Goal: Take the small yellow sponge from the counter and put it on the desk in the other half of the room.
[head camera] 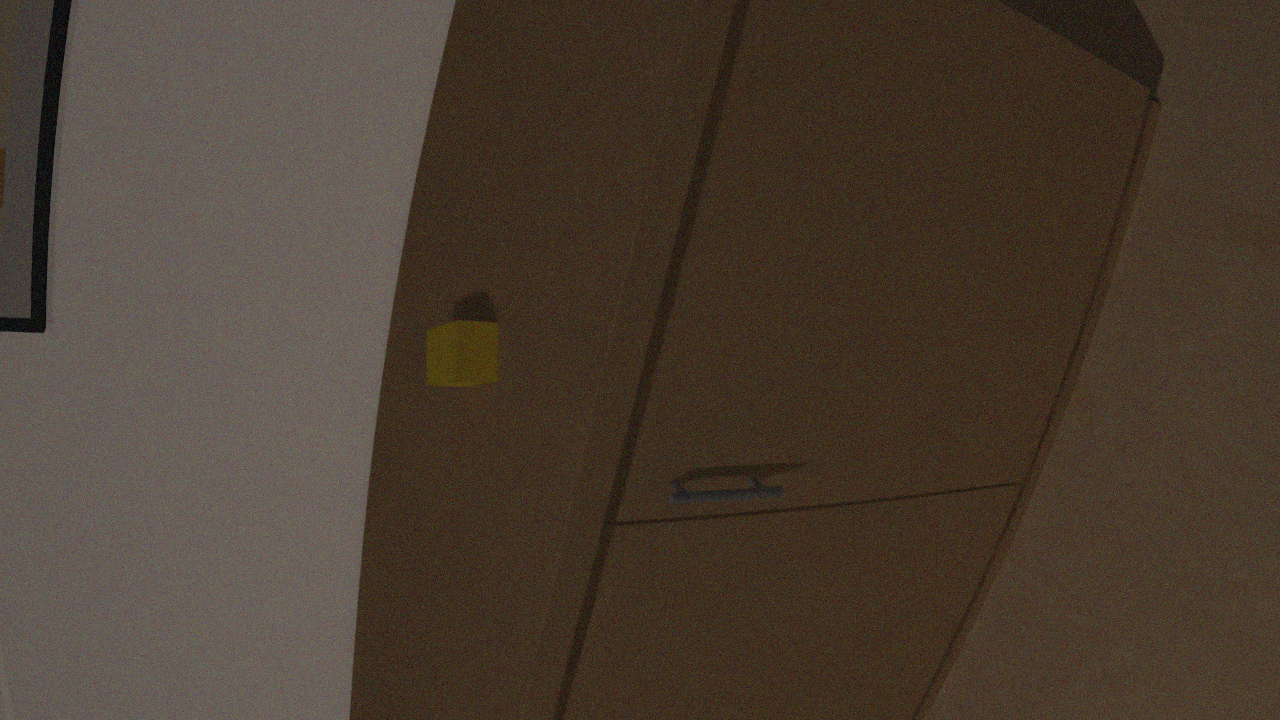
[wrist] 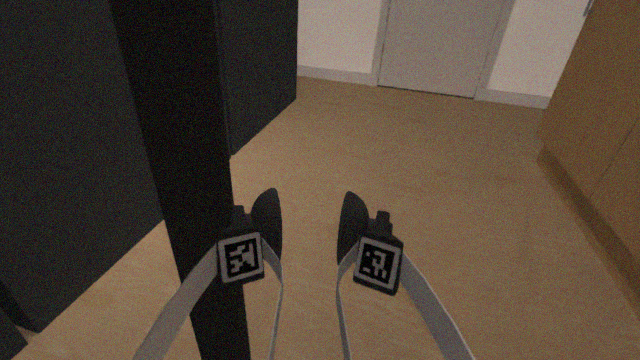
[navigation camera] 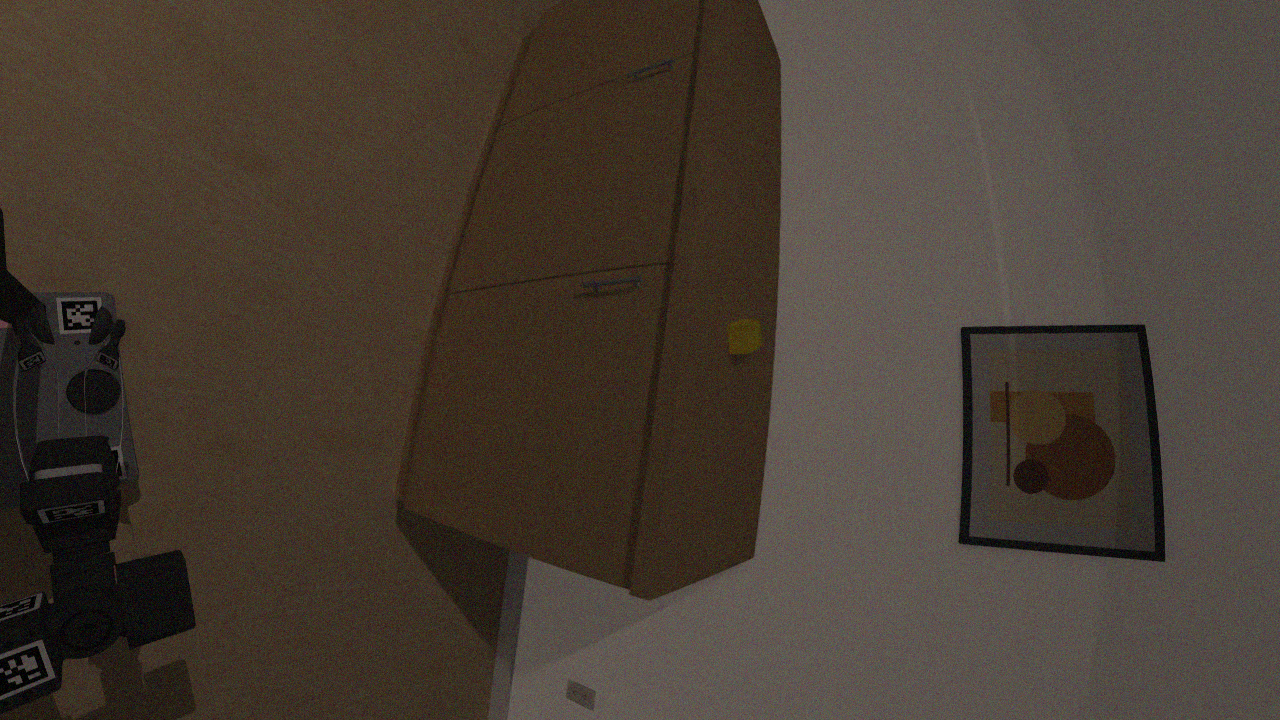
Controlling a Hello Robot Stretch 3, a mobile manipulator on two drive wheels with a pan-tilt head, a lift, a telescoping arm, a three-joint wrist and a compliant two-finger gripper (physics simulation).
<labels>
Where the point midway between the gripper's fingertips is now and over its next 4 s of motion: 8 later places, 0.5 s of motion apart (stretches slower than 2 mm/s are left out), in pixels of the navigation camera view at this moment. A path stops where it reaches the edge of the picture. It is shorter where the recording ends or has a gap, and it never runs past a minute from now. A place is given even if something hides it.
My gripper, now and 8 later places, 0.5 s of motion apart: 73,306; 95,308; 116,311; 125,314; 139,318; 181,332; 226,347; 267,360; 304,372
</labels>
